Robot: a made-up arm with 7 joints. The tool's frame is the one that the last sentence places.
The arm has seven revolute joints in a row. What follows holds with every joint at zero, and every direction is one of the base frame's.
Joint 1 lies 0.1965 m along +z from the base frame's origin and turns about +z.
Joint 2 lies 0.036 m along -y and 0.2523 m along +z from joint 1 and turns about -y.
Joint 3 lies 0.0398 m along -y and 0.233 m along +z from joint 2 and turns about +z.
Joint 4 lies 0.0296 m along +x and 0.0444 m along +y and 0.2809 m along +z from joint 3 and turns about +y.
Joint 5 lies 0.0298 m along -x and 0.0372 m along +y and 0.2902 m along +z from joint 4 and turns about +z.
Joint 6 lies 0.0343 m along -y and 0.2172 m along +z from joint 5 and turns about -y.
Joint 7 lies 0.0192 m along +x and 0.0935 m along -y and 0.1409 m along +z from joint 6 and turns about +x.
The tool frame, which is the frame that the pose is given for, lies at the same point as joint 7; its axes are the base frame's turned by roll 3.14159, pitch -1.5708 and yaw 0 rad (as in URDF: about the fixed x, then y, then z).
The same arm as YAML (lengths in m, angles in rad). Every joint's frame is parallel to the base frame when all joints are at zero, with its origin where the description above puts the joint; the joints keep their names.
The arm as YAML. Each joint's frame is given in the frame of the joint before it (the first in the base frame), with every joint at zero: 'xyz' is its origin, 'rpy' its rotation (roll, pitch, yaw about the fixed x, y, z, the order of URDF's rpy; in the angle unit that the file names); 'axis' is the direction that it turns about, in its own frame. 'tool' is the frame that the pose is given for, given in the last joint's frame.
units:
  length: m
  angle: rad
joints:
  - name: joint 1
    type: revolute
    origin:
      xyz: [0.0, 0.0, 0.1965]
      rpy: [0.0, 0.0, 0.0]
    axis: [0.0, 0.0, 1.0]
  - name: joint 2
    type: revolute
    origin:
      xyz: [0.0, -0.036, 0.2523]
      rpy: [0.0, 0.0, 0.0]
    axis: [0.0, -1.0, 0.0]
  - name: joint 3
    type: revolute
    origin:
      xyz: [0.0, -0.0398, 0.233]
      rpy: [0.0, 0.0, 0.0]
    axis: [0.0, 0.0, 1.0]
  - name: joint 4
    type: revolute
    origin:
      xyz: [0.0296, 0.0444, 0.2809]
      rpy: [0.0, 0.0, 0.0]
    axis: [0.0, 1.0, 0.0]
  - name: joint 5
    type: revolute
    origin:
      xyz: [-0.0298, 0.0372, 0.2902]
      rpy: [0.0, 0.0, 0.0]
    axis: [0.0, 0.0, 1.0]
  - name: joint 6
    type: revolute
    origin:
      xyz: [0.0, -0.0343, 0.2172]
      rpy: [0.0, 0.0, 0.0]
    axis: [0.0, -1.0, 0.0]
  - name: joint 7
    type: revolute
    origin:
      xyz: [0.0192, -0.0935, 0.1409]
      rpy: [0.0, 0.0, 0.0]
    axis: [1.0, 0.0, 0.0]
tool:
  origin:
    xyz: [0.0, 0.0, 0.0]
    rpy: [3.1416, -1.5708, 0.0]

